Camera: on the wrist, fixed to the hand. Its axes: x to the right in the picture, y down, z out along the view.
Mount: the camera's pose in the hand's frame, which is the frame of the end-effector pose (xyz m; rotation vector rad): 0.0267 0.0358 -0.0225 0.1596 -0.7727 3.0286
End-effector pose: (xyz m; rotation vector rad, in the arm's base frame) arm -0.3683 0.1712 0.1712 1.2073 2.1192 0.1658
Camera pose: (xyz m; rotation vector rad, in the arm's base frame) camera -0.3656 0.2174 0.1901 2.4119 -1.5371 0.5111
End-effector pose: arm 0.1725 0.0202 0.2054 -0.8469 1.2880 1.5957
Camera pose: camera 0.1289 0.0019 0.1893 -1.6694 -0.6278 -1.2045
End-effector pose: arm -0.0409 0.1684 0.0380 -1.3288 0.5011 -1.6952
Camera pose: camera -0.0479 0.1231 0.0179 0.1019 0.8222 1.2099
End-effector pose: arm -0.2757 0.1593 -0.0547 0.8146 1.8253 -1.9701
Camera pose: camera -0.2710 0.1807 -0.0997 0.9812 -0.7459 0.1150
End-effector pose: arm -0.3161 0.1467 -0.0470 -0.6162 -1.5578 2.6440
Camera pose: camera -0.3265 0.1530 -0.0955 0.5610 -0.4693 -0.1732
